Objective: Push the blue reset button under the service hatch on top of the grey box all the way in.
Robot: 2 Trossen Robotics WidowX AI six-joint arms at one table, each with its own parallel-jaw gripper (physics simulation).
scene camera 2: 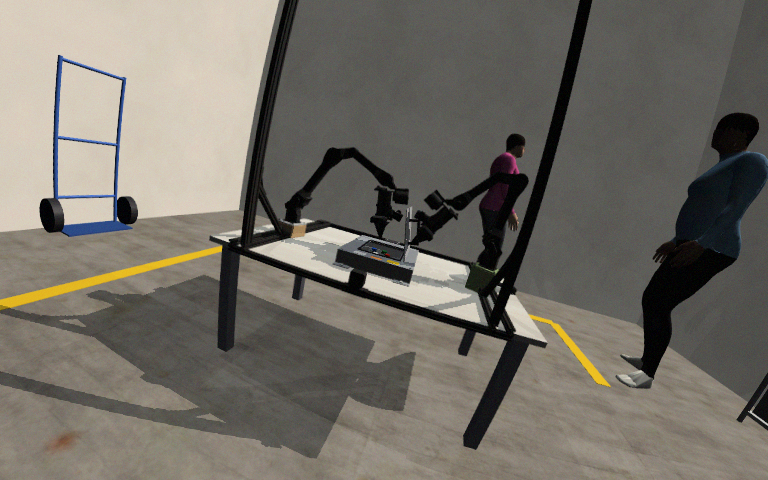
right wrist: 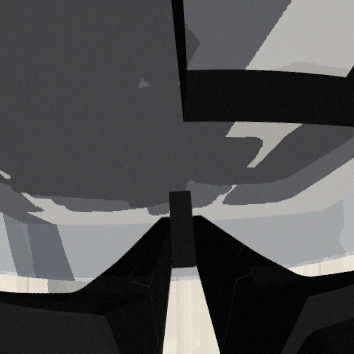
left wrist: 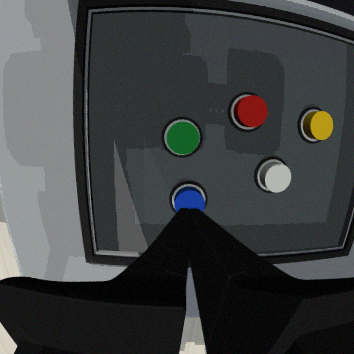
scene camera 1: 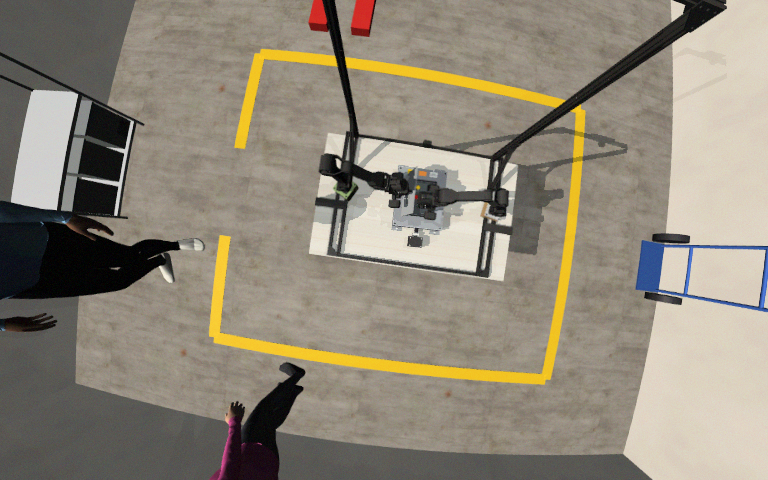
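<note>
The grey box (scene camera 1: 439, 220) (scene camera 2: 373, 267) is on the table, its service hatch (scene camera 2: 407, 229) standing upright in scene camera 2. The blue button (left wrist: 189, 199) (scene camera 2: 374, 250) sits in a ring in the dark recessed panel; its cap looks raised from the ring. My left gripper (left wrist: 187, 216) (scene camera 2: 381, 233) is shut and empty, pointing down, its tips overlapping the button's lower edge in the left wrist view. Whether they touch it I cannot tell. My right gripper (right wrist: 180, 224) is shut on the hatch's black handle (right wrist: 180, 201), beside the upright hatch.
Green (left wrist: 182, 137), red (left wrist: 251, 111), white (left wrist: 277, 177) and yellow (left wrist: 321, 125) buttons share the panel. A tan box (scene camera 2: 296, 229) and a green bin (scene camera 2: 480, 276) stand by the arm bases. A black frame (scene camera 2: 266, 124) surrounds the white table (scene camera 2: 447, 302).
</note>
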